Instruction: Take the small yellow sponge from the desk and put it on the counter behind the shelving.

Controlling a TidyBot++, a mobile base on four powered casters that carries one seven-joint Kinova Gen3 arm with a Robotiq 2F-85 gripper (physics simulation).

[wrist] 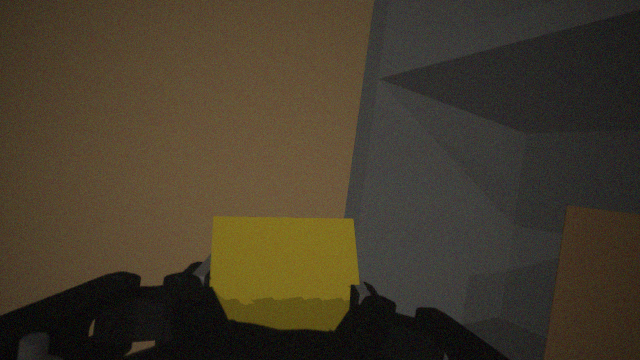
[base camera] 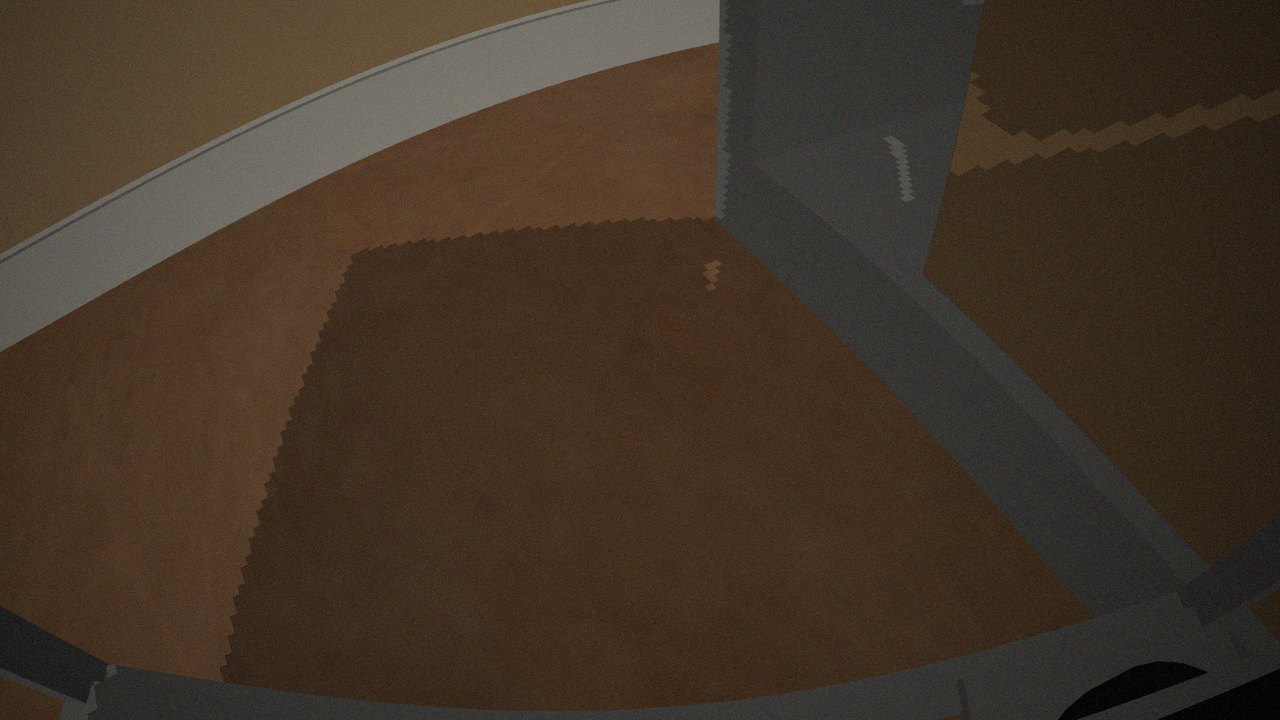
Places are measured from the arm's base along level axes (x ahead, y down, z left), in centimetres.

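Pixels of known places: gripper, fingertip midpoint: (wrist: 282,281).
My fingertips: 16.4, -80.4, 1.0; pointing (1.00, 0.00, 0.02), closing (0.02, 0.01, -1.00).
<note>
For each thing: its top centre in the pictures, then the offset to it from my fingertips, as dx, dy, dz. "spot": a spot on its surface instead.
- yellow sponge at its top centre: (wrist: 297,212) -1.9, -3.8, -0.3
- brown panel at a spot on its surface: (wrist: 595,285) spot: +8.5, +0.4, -25.6
The yellow sponge (wrist: 283,260) is at the lower middle of the wrist view, between the two black fingers. My gripper (wrist: 282,281) is shut on it and holds it by its left and right sides. The grey shelving (wrist: 425,175) stands behind and to the right of the sponge in the wrist view, with a dark shelf running to the right edge. The gripper and the sponge do not show in the base camera view. I cannot make out the desk or the counter in either view.
In the base camera view a grey upright panel (base camera: 850,107) stands at the upper right, and a grey low strip (base camera: 913,394) runs from it to the lower right. A white baseboard (base camera: 358,125) curves along the tan wall (base camera: 179,80). A brown panel (wrist: 595,285) shows at the wrist view's lower right.
</note>
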